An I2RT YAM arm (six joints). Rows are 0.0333 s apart.
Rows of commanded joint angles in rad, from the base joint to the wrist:
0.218, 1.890, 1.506, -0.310, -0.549, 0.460
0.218, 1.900, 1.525, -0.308, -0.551, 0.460
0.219, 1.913, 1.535, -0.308, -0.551, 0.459
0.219, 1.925, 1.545, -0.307, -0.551, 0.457
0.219, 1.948, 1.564, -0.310, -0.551, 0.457
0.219, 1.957, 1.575, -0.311, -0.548, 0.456
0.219, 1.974, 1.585, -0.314, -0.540, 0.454
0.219, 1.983, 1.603, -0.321, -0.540, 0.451
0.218, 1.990, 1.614, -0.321, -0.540, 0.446
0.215, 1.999, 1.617, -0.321, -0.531, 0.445
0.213, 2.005, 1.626, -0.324, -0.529, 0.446
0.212, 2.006, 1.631, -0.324, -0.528, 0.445
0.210, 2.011, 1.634, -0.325, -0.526, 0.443
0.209, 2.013, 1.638, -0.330, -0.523, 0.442
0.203, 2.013, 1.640, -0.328, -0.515, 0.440
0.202, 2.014, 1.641, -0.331, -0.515, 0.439
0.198, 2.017, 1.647, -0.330, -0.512, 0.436
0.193, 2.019, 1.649, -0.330, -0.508, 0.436
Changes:
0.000, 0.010, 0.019, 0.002, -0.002, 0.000
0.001, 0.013, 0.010, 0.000, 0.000, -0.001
0.000, 0.012, 0.010, 0.001, 0.000, -0.002
0.000, 0.023, 0.019, -0.003, 0.000, 0.000
0.000, 0.009, 0.011, -0.001, 0.003, -0.001
0.000, 0.017, 0.010, -0.003, 0.008, -0.002
0.000, 0.009, 0.018, -0.007, 0.000, -0.003
-0.001, 0.007, 0.011, 0.000, 0.000, -0.005
-0.003, 0.009, 0.003, 0.000, 0.009, -0.001
-0.002, 0.006, 0.009, -0.003, 0.002, 0.001
-0.001, 0.001, 0.005, 0.000, 0.001, -0.001
-0.002, 0.005, 0.003, -0.001, 0.002, -0.002
-0.001, 0.002, 0.004, -0.005, 0.003, -0.001
-0.006, 0.000, 0.002, 0.002, 0.008, -0.002
-0.001, 0.001, 0.001, -0.003, 0.000, -0.001
-0.004, 0.003, 0.006, 0.001, 0.003, -0.003
-0.005, 0.002, 0.002, 0.000, 0.004, 0.000

